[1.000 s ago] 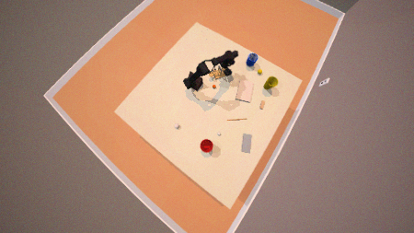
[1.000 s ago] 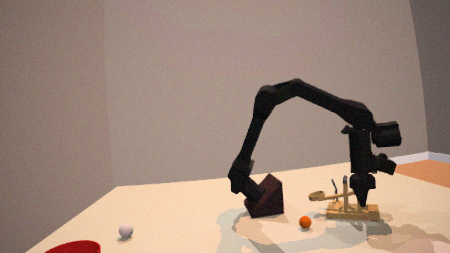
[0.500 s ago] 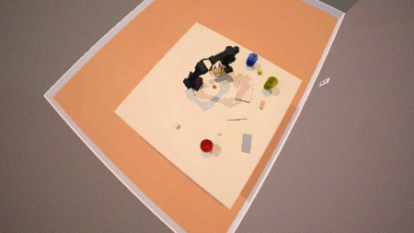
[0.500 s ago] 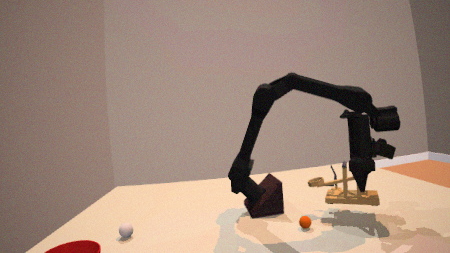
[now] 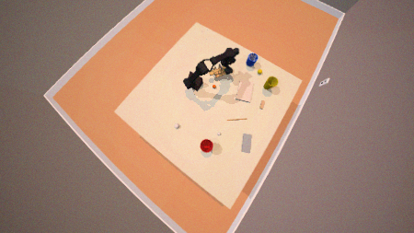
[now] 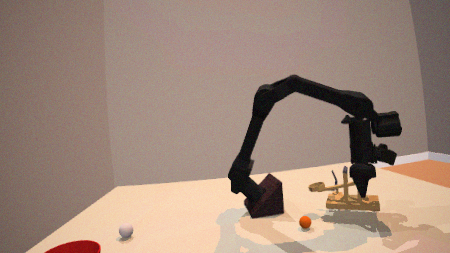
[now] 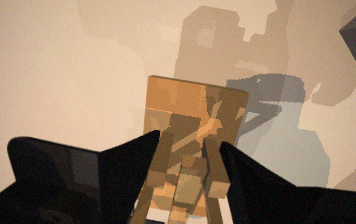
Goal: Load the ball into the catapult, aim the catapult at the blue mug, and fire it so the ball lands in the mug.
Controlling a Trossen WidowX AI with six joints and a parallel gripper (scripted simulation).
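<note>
Now: gripper tip 10 mm past the orange ball, 180 mm to the left of it and 50 mm above it. Round my gripper tip: wooden catapult (60 mm behind, 40 mm to the right, 20 mm above); blue mug (190 mm ahead, 220 mm to the left, 30 mm below); pale flat plate (260 mm ahead, 80 mm to the right, 50 mm below).
</note>
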